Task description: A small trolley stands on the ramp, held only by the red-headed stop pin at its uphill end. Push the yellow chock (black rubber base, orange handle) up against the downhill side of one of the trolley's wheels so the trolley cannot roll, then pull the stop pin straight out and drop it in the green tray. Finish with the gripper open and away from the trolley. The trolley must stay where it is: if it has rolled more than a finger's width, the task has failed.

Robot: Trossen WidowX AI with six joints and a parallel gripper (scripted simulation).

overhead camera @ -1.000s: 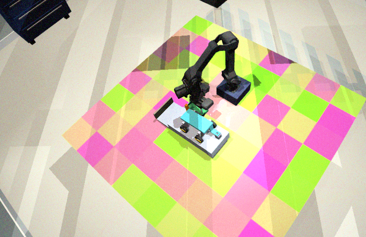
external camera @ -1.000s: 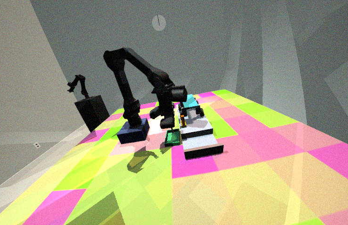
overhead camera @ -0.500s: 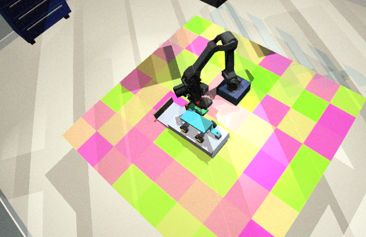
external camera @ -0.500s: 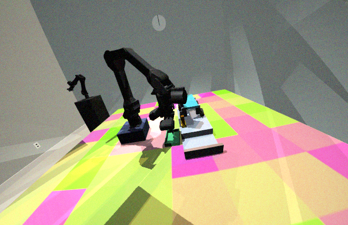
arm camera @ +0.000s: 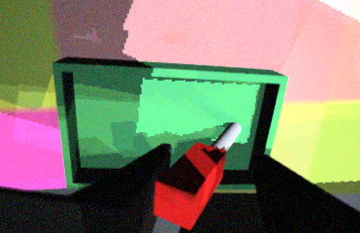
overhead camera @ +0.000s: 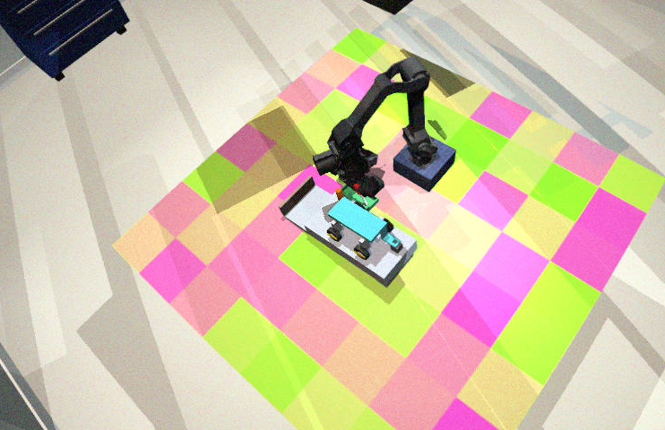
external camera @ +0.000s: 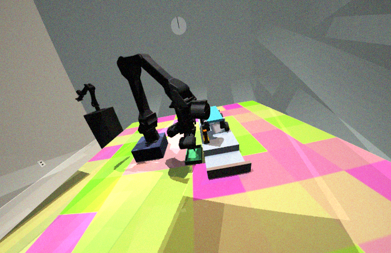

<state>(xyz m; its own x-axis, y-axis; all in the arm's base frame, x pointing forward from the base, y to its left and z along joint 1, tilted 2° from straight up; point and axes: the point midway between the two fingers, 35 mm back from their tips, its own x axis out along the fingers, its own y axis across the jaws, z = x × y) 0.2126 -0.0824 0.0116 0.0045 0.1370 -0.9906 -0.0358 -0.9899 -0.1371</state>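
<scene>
The yellow chock is 70 mm ahead of my gripper tip and 40 mm above it. Also, from my gripper tip: red-headed stop pin (right at my gripper tip); then trolley (120 mm ahead, 100 mm to the left, 70 mm above).
</scene>
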